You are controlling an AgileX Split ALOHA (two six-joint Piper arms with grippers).
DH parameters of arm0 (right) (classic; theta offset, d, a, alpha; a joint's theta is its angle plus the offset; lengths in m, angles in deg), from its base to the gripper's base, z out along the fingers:
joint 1: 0 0.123 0 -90
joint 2: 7.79 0 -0.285 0
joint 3: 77.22 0 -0.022 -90
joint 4: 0 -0.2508 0 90
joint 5: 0 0 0.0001 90
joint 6: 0 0.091 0 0
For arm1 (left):
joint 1: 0 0.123 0 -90
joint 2: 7.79 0 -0.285 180
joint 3: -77.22 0 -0.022 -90
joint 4: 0 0.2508 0 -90
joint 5: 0 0 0.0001 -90
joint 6: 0 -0.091 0 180
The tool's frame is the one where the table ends.
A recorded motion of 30 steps. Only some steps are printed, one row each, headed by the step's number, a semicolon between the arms.
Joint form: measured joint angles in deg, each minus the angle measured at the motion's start. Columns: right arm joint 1, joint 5, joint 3, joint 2, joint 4, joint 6; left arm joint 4, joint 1, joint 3, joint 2, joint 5, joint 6.
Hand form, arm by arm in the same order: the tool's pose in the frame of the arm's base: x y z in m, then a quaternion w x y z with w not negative. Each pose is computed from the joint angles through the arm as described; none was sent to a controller.
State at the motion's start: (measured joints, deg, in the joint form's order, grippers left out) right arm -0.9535 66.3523 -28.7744 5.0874 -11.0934 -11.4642; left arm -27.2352 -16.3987 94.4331 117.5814 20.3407 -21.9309
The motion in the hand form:
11: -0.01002 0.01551 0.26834 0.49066 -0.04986 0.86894 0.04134; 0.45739 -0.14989 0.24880 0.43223 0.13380 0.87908 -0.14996
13: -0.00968 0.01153 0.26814 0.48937 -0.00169 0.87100 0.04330; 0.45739 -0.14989 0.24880 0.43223 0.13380 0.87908 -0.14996
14: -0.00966 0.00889 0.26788 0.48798 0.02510 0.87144 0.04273; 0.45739 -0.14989 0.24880 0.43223 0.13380 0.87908 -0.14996
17: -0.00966 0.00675 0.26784 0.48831 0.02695 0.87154 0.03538; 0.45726 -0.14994 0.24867 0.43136 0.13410 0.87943 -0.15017
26: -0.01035 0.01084 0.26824 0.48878 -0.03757 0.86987 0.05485; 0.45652 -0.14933 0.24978 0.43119 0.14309 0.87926 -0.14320
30: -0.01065 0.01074 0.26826 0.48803 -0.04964 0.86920 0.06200; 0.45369 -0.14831 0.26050 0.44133 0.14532 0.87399 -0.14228
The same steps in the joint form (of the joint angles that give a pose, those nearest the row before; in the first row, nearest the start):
11: -2.01 -0.54 0.75 -6.05 0.71 2.95; 0.00 0.00 0.00 -0.51 0.21 0.00
13: -2.01 -0.77 0.75 -6.05 3.46 9.01; 0.00 0.00 0.00 -0.51 0.21 0.00
14: -1.89 -0.77 0.75 -6.05 5.28 12.47; 0.00 0.00 0.00 -0.51 0.21 0.00
17: -1.36 -0.85 0.75 -6.05 6.69 13.11; 0.00 0.00 0.00 -0.51 0.33 0.00
26: 1.73 -0.85 0.75 -6.05 3.48 8.02; 1.19 0.00 0.00 -0.72 0.67 -0.10
30: 3.24 -0.85 0.75 -6.05 3.35 7.95; 1.53 0.00 0.00 -2.01 0.67 -0.10

